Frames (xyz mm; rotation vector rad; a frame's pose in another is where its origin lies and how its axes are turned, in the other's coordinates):
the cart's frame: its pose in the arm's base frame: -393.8 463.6 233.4 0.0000 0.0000 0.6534
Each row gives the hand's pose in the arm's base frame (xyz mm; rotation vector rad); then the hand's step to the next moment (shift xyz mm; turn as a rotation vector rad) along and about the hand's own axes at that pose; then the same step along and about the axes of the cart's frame.
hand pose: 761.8 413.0 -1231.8 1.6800 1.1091 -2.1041
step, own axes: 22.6 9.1 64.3 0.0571 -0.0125 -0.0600
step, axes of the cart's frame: -65.4 -4.8 -20.7 0.0539 0.0399 -0.0502
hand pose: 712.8 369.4 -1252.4 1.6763 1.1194 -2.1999
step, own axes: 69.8 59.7 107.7 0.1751 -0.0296 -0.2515
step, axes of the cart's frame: -114.6 -25.4 -79.1 0.2325 0.1173 -0.1642
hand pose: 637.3 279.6 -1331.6 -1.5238 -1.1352 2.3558
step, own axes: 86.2 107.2 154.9 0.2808 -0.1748 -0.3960
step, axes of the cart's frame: -181.8 -8.8 -99.0 0.3919 0.2830 -0.1803
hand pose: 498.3 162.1 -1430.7 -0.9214 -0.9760 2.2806
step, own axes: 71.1 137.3 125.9 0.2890 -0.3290 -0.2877
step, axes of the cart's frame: -186.1 24.3 -67.4 0.3780 0.3627 -0.0099
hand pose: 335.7 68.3 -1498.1 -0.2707 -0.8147 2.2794
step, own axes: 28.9 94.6 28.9 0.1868 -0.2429 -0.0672
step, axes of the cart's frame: -95.9 13.2 -35.4 0.1954 0.2217 0.1052
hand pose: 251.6 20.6 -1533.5 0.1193 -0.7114 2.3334
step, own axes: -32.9 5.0 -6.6 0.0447 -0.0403 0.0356
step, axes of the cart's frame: 6.3 -28.8 -16.8 0.0103 0.0331 0.0607
